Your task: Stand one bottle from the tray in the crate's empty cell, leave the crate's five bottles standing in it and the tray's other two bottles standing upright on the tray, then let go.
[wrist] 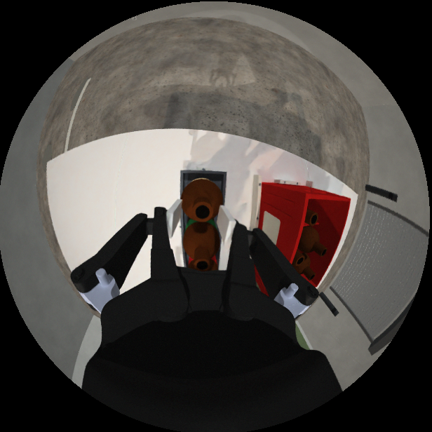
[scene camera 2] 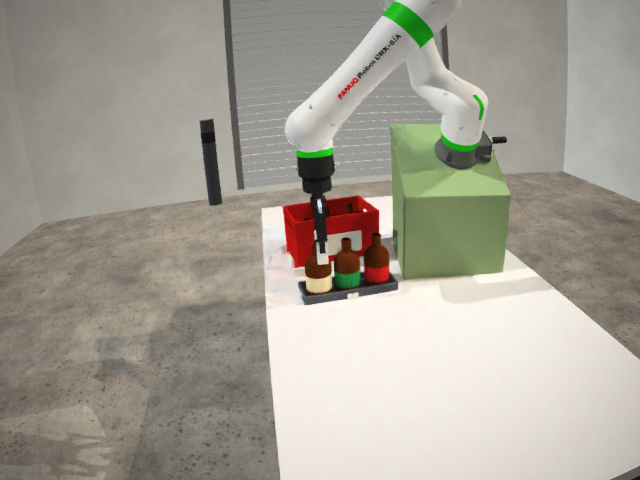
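Pixels of known places: gripper, fingertip midpoint: (scene camera 2: pixel 322 258); arm's base, link origin: (scene camera 2: pixel 456 153).
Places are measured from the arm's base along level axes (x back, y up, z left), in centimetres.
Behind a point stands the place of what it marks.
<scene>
Three brown bottles stand upright on the dark tray (scene camera 2: pixel 330 296) {y -34.1, x -45.0, z 21.6 cm} (wrist: pixel 224 176): the cream-labelled bottle (scene camera 2: pixel 318 283) {y -30.0, x -48.0, z 20.9 cm} (wrist: pixel 201 194) at the left in the scene view, the green-labelled bottle (scene camera 2: pixel 346 276) {y -29.3, x -40.1, z 19.7 cm} (wrist: pixel 200 242) in the middle, and the red-labelled bottle (scene camera 2: pixel 376 258) {y -25.5, x -31.3, z 18.0 cm} (wrist: pixel 201 264) at the right. My gripper (scene camera 2: pixel 322 258) {y -24.3, x -46.4, z 17.3 cm} (wrist: pixel 199 210) is open, pointing down, its pads at the neck and shoulder height of the cream-labelled bottle, one on each side of it in the wrist view. The red crate (scene camera 2: pixel 302 242) {y -24.8, x -51.2, z 3.1 cm} (wrist: pixel 285 200) stands behind the tray with several brown bottles inside; its empty cell cannot be made out.
The crate's near wall, with a pale label (scene camera 2: pixel 345 241) {y -19.9, x -39.7, z 17.3 cm} (wrist: pixel 271 227), rises close behind the tray. The green pedestal (scene camera 2: pixel 452 235) {y -22.0, x -7.1, z 15.1 cm} that bears the arm stands to the right of the crate and tray on the white table (scene camera 2: pixel 413 372) {y -35.7, x -30.5, z 56.9 cm} (wrist: pixel 110 185). The table's left edge is near the tray.
</scene>
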